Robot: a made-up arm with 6 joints.
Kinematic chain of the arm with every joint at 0, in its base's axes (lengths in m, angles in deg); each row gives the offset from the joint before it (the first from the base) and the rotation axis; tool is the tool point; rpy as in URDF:
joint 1: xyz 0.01 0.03 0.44 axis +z
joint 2: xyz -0.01 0 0.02 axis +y
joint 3: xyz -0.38 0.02 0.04 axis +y
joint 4: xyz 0.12 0.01 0 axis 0.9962 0 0.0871
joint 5: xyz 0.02 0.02 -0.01 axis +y
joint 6: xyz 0.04 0 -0.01 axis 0.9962 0 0.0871
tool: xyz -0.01 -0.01 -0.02 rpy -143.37 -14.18 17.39
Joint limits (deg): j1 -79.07..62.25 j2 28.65..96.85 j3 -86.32..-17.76 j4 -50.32..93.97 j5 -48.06..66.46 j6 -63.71..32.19
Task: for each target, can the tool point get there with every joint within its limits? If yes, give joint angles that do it. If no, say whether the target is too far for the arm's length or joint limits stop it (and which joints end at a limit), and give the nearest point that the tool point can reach.
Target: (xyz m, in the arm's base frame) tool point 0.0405 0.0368 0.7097
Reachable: yes | joints -52.64 74.60 -35.98 -3.78 43.38 -31.52
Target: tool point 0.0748 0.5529 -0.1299
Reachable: no: too far | nearest point 0.0096 0.2401 0.5969 | short by 0.794 m
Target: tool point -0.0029 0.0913 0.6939
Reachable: yes | joints -14.19 67.50 -26.70 23.18 23.81 -9.76
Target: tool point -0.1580 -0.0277 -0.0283
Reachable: no: joint limits stop it (at a limit: joint 2, joint 3, joint 6) | nearest point -0.1699 -0.0318 0.5927 | short by 0.621 m
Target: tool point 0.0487 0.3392 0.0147
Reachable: no: joint limits stop it (at a limit: joint 1, joint 2, joint 3, joint 6) | nearest point 0.0082 0.2301 0.5937 | short by 0.591 m
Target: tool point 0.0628 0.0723 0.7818
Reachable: yes | joints -68.18 57.44 -61.01 39.29 16.44 -13.56
